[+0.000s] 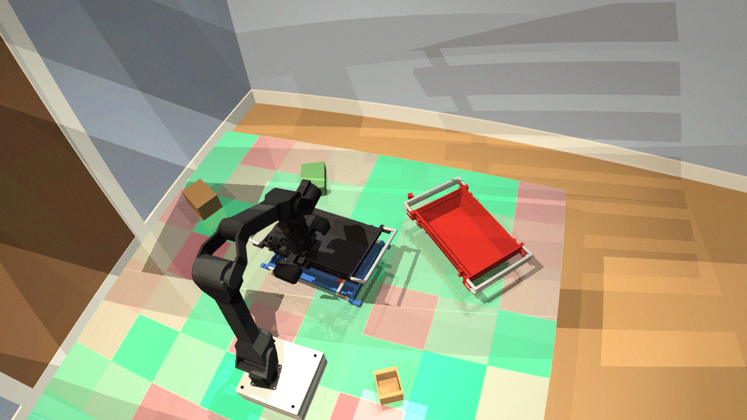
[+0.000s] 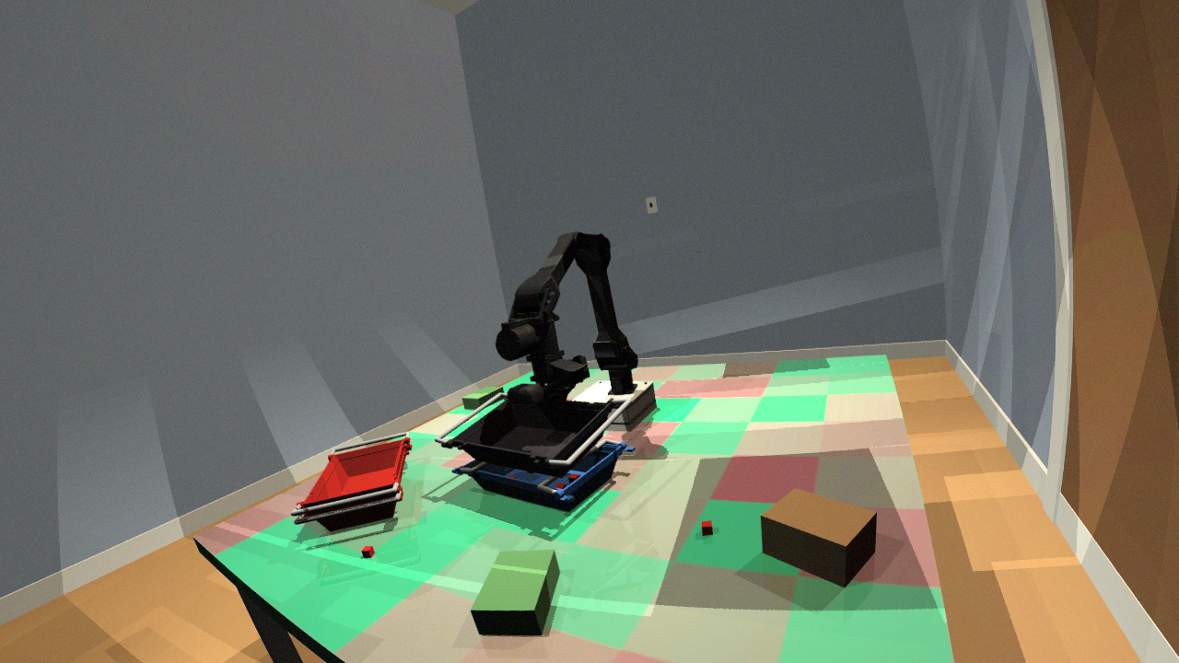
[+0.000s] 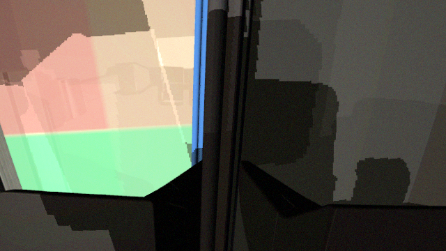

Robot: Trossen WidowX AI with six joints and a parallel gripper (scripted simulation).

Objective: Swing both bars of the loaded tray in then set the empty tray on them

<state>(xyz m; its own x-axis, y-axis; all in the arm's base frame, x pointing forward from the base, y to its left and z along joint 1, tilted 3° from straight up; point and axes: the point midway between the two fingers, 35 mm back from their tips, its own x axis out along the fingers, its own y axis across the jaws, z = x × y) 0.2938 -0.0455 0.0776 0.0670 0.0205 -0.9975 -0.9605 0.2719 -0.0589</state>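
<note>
The black tray lies 80 mm ahead of my gripper tip, 20 mm to the right of it and 20 mm above it. From my gripper tip the other things lie so: small brown box (270 mm behind, 240 mm to the right, 90 mm below).
</note>
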